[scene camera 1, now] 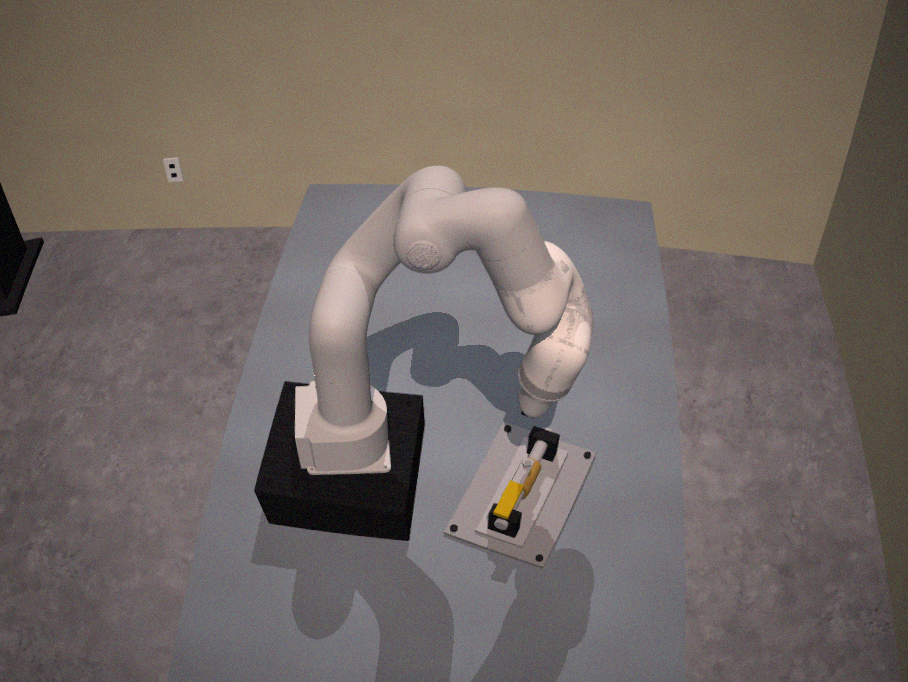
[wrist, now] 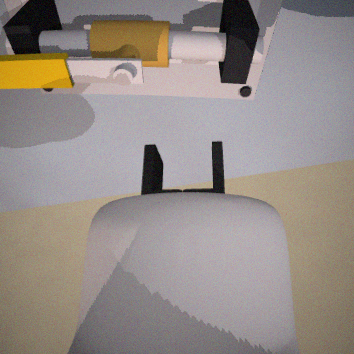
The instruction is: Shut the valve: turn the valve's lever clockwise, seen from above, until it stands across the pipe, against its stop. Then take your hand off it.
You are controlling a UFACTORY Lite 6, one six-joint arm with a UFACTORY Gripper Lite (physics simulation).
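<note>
The valve's yellow lever handle [scene camera 1: 508, 499] [wrist: 35, 71] lies lengthwise along the pipe [scene camera 1: 539, 449] [wrist: 197, 46], above its near end in the scene view. The lever's pale arm [wrist: 95, 70] runs to a round pivot [wrist: 123, 73] over the brass valve body [scene camera 1: 531, 478] [wrist: 125, 42]. My gripper [wrist: 184, 145] is open, with its two black fingers apart and nothing between them. In the scene view the hand is above the far end of the pipe, and its fingers are mostly hidden. The fingers are apart from the lever.
The valve stands on a pale plate [scene camera 1: 477, 491] [wrist: 200, 89] with dark corner bolts. Black blocks [scene camera 1: 543, 443] [scene camera 1: 504, 519] hold the pipe's ends. The arm's base stands on a black block [scene camera 1: 337, 506] left of the plate, on the blue-grey table [scene camera 1: 623, 330].
</note>
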